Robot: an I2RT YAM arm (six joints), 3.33 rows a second.
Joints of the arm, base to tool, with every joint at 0 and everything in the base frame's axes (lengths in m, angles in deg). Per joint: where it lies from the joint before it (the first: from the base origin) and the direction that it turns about. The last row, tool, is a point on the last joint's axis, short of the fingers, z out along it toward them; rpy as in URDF.
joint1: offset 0 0 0.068 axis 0 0 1
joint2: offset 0.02 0.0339 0.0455 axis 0 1 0
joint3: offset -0.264 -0.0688 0 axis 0 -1 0
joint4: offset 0.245 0.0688 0.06 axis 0 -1 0
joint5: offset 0.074 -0.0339 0.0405 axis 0 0 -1
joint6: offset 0.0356 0 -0.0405 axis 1 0 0
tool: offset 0 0 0 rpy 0 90 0
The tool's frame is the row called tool.
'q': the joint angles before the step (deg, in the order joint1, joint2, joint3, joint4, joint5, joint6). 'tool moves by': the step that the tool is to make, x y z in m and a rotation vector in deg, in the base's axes. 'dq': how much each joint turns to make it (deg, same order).
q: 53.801, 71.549, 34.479, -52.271, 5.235, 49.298
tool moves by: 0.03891, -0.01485, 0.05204, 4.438, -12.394, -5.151
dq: -11.498, -5.793, 8.065, -1.268, 5.442, -7.061
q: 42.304, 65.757, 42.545, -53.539, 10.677, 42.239
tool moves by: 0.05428, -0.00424, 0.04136, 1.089, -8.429, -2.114
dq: -9.814, 5.246, 11.408, 2.975, 1.705, -8.787
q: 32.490, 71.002, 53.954, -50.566, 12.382, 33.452
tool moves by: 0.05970, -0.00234, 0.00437, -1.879, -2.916, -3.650
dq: -6.820, 10.820, 8.655, 4.766, 1.530, -4.241
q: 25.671, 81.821, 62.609, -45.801, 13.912, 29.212
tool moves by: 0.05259, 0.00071, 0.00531, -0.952, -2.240, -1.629
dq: -3.803, 9.792, 9.946, 2.206, 0.634, -2.819
